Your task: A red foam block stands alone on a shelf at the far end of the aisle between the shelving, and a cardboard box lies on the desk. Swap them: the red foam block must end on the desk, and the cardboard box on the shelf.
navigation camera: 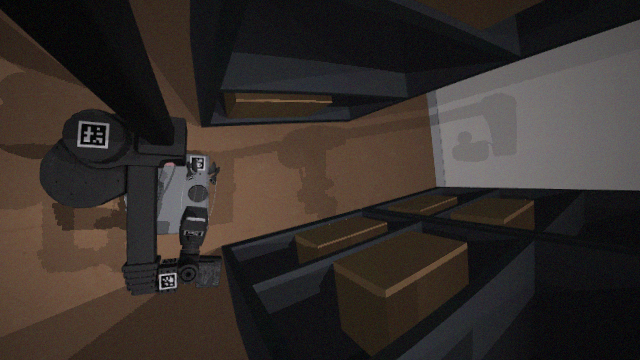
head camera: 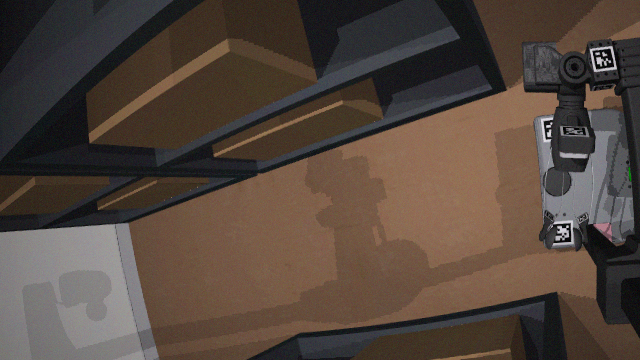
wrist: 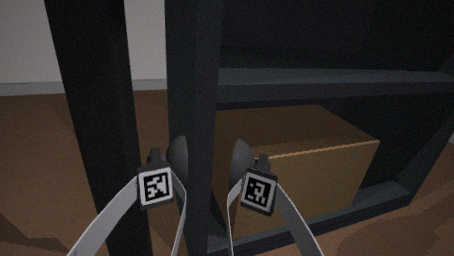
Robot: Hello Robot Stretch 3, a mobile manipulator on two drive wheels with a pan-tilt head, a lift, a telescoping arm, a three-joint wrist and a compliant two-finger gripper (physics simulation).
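Seen in the pictures: gripper, fingertip midpoint: (navigation camera: 204,160) (head camera: 562,249) (wrist: 210,155); robot's base, link origin: (navigation camera: 196,191) (head camera: 556,181).
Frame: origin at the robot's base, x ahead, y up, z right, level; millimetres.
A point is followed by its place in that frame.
Observation:
My gripper (head camera: 564,242) {x 13, y 542, z -112 mm} (navigation camera: 204,171) {x 13, y 542, z -112 mm} (wrist: 210,155) {x 13, y 542, z -112 mm} is open, with its fingertips apart and nothing between them. It hangs over the robot's own grey base (head camera: 600,200) {x -108, y 159, z -57 mm} (navigation camera: 172,200) {x -94, y 160, z 29 mm}. In the wrist view a dark shelf post stands beyond the gap between the fingers. The red foam block, the desk and the cardboard box on the desk do not show in these views.
Dark shelving (head camera: 500,75) {x 118, y 178, z 282 mm} (navigation camera: 235,290) {x 132, y 357, z 361 mm} (wrist: 192,100) holding brown boxes (head camera: 200,100) {x 620, y 704, z 209 mm} (navigation camera: 400,270) {x 567, y 758, z 219 mm} (wrist: 300,185) lines one side of the aisle. More shelving (head camera: 556,320) {x 17, y 272, z -323 mm} (navigation camera: 200,85) {x -7, y 308, z -415 mm} stands opposite. A pale wall (head camera: 65,250) {x 1935, y 393, z -153 mm} (navigation camera: 550,150) {x 1911, y 832, z -292 mm} closes the far end. A pink patch (head camera: 603,231) {x -112, y 161, z -135 mm} shows by the base.

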